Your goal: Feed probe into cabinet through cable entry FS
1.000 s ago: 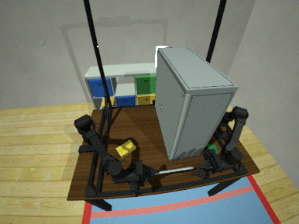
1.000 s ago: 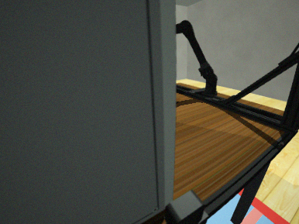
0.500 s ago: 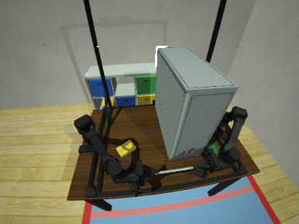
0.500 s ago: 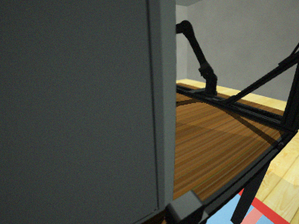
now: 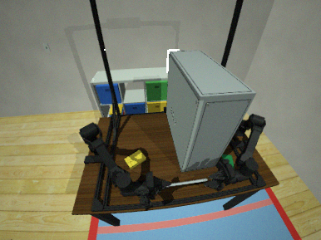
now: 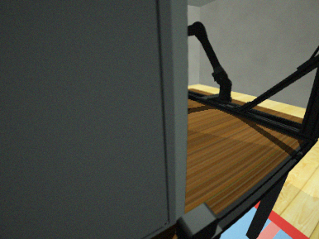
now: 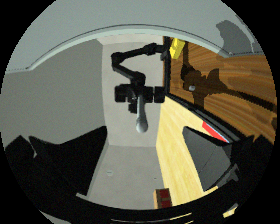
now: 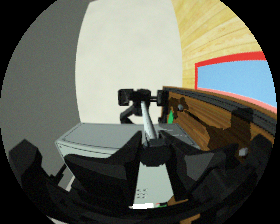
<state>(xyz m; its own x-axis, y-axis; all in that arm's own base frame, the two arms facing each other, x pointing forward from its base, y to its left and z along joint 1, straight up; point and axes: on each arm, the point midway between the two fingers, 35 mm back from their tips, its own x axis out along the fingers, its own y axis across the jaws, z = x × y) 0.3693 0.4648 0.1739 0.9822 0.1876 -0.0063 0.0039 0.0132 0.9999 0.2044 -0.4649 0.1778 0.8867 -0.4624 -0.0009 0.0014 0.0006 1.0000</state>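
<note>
Right now my left hand is 130 mm to the left of the probe and 10 mm past it.
My right hand is 10 mm short of the probe and 100 mm to the right of it.
</note>
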